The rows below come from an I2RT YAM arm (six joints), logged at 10 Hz.
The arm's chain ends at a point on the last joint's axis. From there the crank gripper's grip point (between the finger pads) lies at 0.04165 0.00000 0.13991 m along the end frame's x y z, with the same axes.
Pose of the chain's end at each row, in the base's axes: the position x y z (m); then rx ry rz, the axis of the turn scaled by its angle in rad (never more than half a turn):
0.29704 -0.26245 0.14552 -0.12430 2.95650 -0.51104
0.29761 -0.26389 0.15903 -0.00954 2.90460 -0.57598
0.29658 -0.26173 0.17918 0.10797 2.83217 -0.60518
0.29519 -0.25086 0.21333 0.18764 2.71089 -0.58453
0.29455 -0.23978 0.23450 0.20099 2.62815 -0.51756
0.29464 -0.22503 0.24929 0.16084 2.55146 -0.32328
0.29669 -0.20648 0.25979 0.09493 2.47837 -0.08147
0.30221 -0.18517 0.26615 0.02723 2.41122 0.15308
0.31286 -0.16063 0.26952 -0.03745 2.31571 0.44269
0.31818 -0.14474 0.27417 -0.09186 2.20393 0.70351
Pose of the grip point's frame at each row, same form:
0.27693 -0.31267 0.00993 -0.12430 2.95650 -0.51104
0.28144 -0.31848 0.02461 -0.00954 2.90460 -0.57598
0.28709 -0.31836 0.04497 0.10797 2.83217 -0.60518
0.30110 -0.30753 0.07893 0.18764 2.71089 -0.58453
0.31397 -0.29219 0.09965 0.20099 2.62815 -0.51756
0.33187 -0.25981 0.11249 0.16084 2.55146 -0.32328
0.34926 -0.21596 0.12394 0.09493 2.47837 -0.08147
0.36385 -0.16818 0.13492 0.02723 2.41122 0.15308
0.37965 -0.11058 0.14976 -0.03745 2.31571 0.44269
0.38518 -0.06610 0.17104 -0.09186 2.20393 0.70351

